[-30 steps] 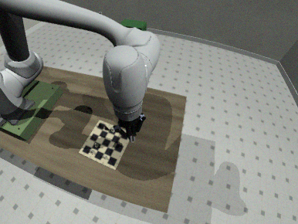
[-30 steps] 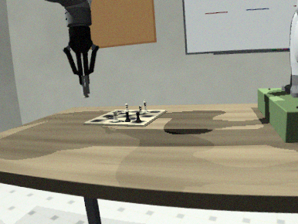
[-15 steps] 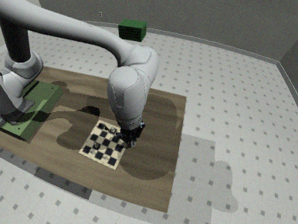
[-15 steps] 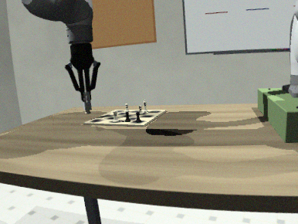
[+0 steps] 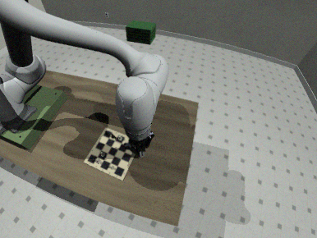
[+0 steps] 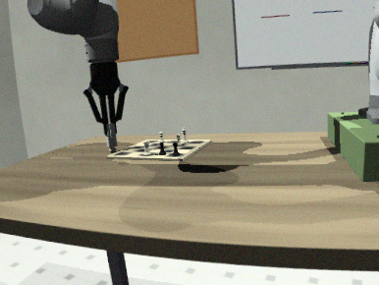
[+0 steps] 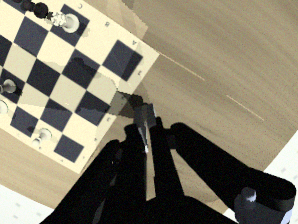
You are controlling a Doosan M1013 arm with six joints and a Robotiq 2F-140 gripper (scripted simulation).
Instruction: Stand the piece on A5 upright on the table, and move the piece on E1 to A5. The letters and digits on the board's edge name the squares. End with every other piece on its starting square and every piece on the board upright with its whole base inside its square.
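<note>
The small chessboard is 140 mm behind my hand, 50 mm below it and 30 mm to the right of it.
</note>
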